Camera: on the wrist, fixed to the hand. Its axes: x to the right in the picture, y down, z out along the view.
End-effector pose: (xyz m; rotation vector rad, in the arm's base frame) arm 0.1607 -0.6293 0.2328 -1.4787 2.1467 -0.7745
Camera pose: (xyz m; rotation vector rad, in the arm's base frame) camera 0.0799 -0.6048 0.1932 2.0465 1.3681 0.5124
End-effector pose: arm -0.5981 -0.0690 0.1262 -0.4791 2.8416 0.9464
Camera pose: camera -0.6334 -0.0180 0.1958 -2.5131 -0.4412 -0.0694
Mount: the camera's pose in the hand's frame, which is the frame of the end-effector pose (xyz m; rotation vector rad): 0.0061 0.0896 -0.0252 -0.1020 0.0537 -3.1365
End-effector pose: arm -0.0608 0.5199 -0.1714 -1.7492 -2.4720 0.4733
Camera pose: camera 0.0244 0.5578 -0.1744 2.3009 -1.6537 -0.2125
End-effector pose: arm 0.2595 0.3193 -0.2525 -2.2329 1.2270 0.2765
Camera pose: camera 0.1867 0.2633 -0.2688 -1.4177 -2.5061 -0.8564
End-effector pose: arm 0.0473 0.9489 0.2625 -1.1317 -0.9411 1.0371
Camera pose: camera 0.0588 0.9583 0.1704 0.9440 -1.2322 -1.5926
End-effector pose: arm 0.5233 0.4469 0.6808 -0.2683 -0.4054 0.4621
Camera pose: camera 0.5056 0.5231 0.6300 0.4519 -0.3391 -2.6232
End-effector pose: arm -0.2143 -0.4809 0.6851 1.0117 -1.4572 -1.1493
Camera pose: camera -0.1936 -0.4725 0.7757 -1.4663 -1.0872 1.2478
